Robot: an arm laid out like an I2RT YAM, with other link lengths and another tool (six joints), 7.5 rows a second.
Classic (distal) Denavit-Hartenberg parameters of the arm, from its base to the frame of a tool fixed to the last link. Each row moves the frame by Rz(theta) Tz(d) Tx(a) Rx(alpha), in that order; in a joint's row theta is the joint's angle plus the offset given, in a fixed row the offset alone. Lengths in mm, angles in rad.
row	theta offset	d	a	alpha
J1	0	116.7	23.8	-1.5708
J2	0	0	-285.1	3.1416
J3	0.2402	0	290.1	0
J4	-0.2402	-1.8	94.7	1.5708
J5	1.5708	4	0	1.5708
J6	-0.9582	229	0.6	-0.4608
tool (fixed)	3.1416	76.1	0	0
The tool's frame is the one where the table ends.
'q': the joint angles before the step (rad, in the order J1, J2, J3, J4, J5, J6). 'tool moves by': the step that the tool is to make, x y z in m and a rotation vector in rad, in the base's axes. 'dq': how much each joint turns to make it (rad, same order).
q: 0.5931 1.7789 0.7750 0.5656 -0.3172 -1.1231
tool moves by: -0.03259 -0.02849 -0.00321 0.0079 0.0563 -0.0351
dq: -0.0007 -0.1469 -0.1354 -0.0380 0.0144 0.0517
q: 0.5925 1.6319 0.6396 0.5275 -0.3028 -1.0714
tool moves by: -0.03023 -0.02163 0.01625 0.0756 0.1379 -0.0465
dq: -0.0192 -0.1937 -0.0557 -0.1660 -0.0398 0.1434
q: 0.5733 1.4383 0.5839 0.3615 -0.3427 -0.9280
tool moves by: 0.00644 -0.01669 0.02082 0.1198 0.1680 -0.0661
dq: -0.0831 -0.0550 0.0682 -0.1417 -0.1055 0.1702
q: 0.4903 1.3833 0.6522 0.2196 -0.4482 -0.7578
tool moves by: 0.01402 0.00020 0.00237 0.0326 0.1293 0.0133
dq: -0.0664 0.0824 0.1584 -0.1604 -0.1130 0.0361
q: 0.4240 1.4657 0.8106 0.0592 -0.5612 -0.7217
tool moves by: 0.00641 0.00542 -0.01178 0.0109 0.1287 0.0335
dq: -0.0401 0.1158 0.1543 -0.1502 -0.0952 0.0044
